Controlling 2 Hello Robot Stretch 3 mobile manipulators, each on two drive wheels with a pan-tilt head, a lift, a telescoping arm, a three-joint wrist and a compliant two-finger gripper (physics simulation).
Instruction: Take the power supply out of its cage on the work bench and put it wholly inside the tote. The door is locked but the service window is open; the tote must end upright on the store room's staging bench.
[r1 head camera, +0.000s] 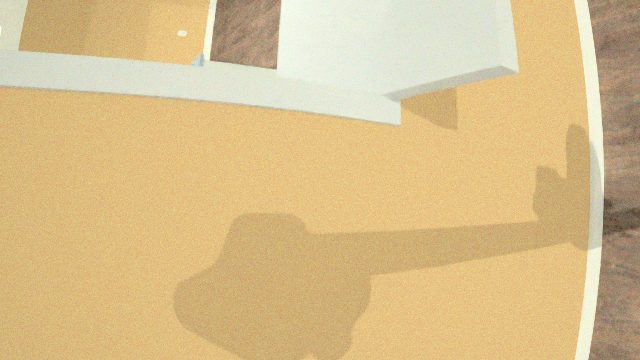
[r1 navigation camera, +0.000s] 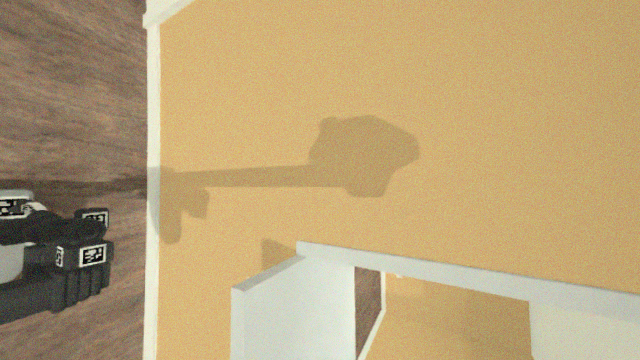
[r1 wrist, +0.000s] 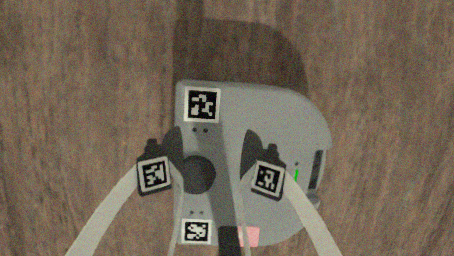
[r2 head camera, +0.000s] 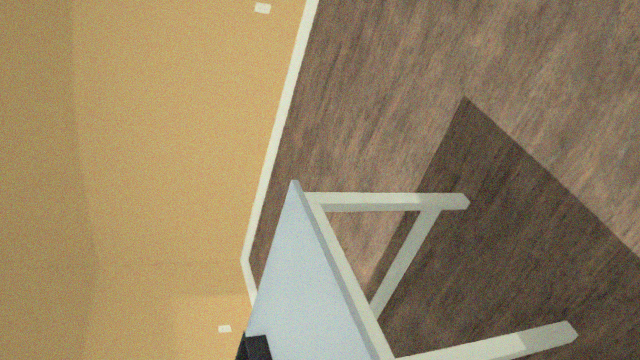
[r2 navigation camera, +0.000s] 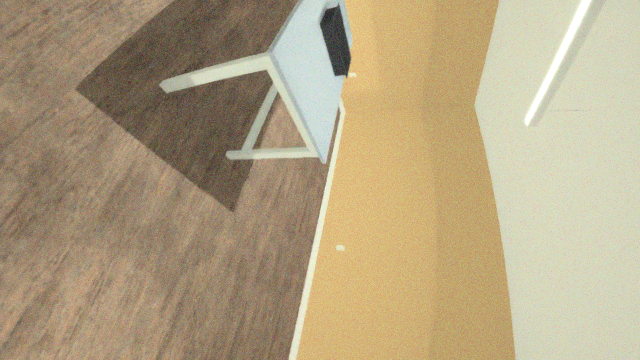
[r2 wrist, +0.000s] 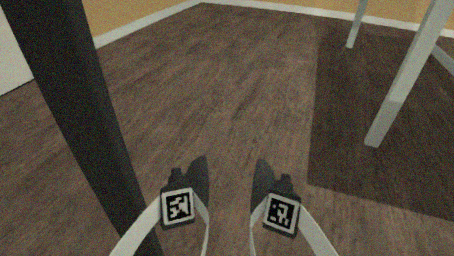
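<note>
My r1 gripper (r1 wrist: 212, 152) is open and empty in the r1 wrist view, above r1's grey base with its square markers. My r2 gripper (r2 wrist: 230, 180) is open and empty in the r2 wrist view, over wooden floor. A black box that looks like the tote (r2 head camera: 259, 347) (r2 navigation camera: 336, 42) stands on a pale blue bench top (r2 head camera: 300, 280) (r2 navigation camera: 305, 75) with white legs. The service window's opening shows behind a white frame (r1 head camera: 125, 70) (r1 navigation camera: 450, 272) in the r1 head and navigation views. The power supply, its cage and the work bench do not show.
A white slab (r1 head camera: 395, 40) (r1 navigation camera: 295, 305) juts out at the window opening. Part of r1's dark wrist (r1 navigation camera: 75, 260) shows at the left. A dark post (r2 wrist: 80, 110) and bench legs (r2 wrist: 400, 100) flank r2's gripper. A shadow of r1 falls on the orange wall (r1 head camera: 125, 200) (r1 navigation camera: 500, 125).
</note>
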